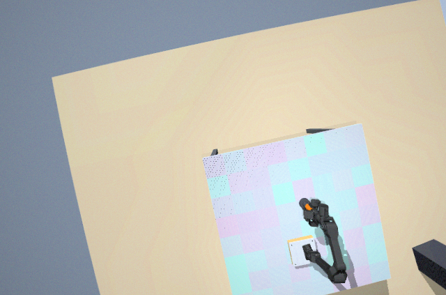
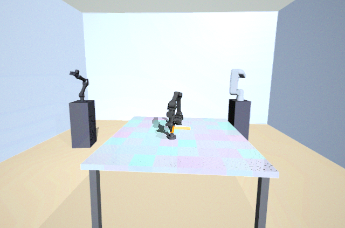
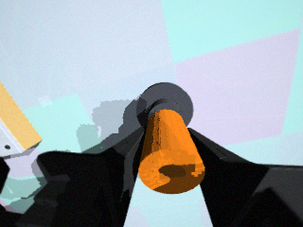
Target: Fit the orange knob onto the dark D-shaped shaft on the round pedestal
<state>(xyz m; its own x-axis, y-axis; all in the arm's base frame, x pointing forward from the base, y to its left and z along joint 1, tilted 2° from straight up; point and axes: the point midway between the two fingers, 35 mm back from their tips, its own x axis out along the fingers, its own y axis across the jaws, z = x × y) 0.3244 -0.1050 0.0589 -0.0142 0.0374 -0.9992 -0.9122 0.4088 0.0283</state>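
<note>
Right now the orange knob is 2 cm above my gripper tip. From my gripper tip the other things lie so: round pedestal: 4 cm below.
</note>
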